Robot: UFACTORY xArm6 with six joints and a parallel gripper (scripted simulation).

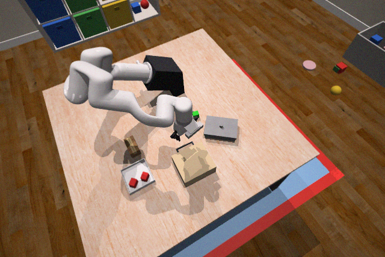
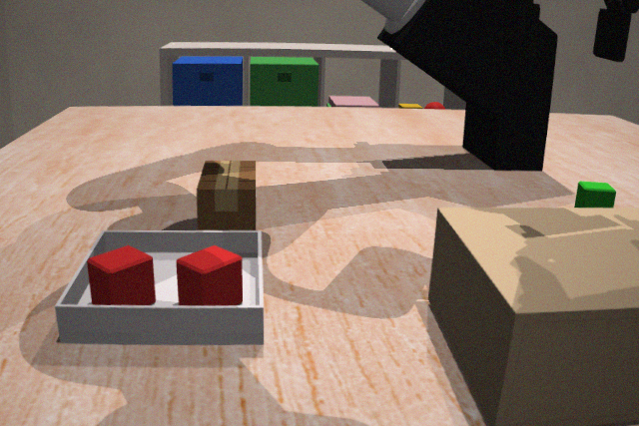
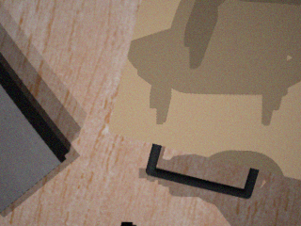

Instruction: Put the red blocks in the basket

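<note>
My gripper is now 170 mm past the cardboard box, 270 mm to the left of it and 170 mm above it. From my hand the other things lie so: grey lid: 10 mm behind, 240 mm to the left, 160 mm below; then drawer: 90 mm ahead, 10 mm to the right, 170 mm below; then light wooden cabinet: 100 mm ahead, 10 mm to the right, 170 mm below.
</note>
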